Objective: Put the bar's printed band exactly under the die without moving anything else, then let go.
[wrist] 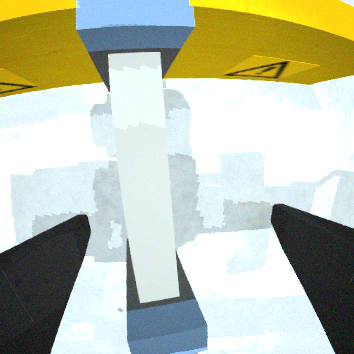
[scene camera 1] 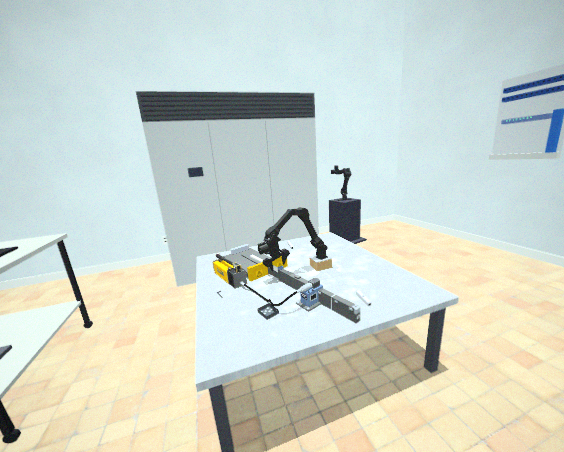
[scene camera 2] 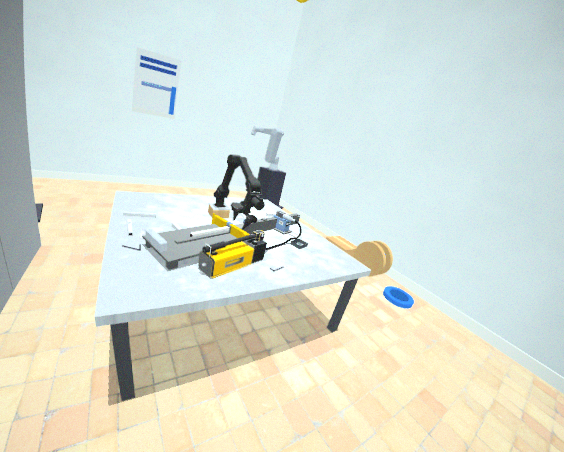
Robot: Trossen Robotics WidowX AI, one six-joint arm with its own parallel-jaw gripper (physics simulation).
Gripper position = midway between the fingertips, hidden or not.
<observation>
The gripper [wrist: 180,219] is open, holding nothing. Also in view: a long pale bar [wrist: 135,80].
</observation>
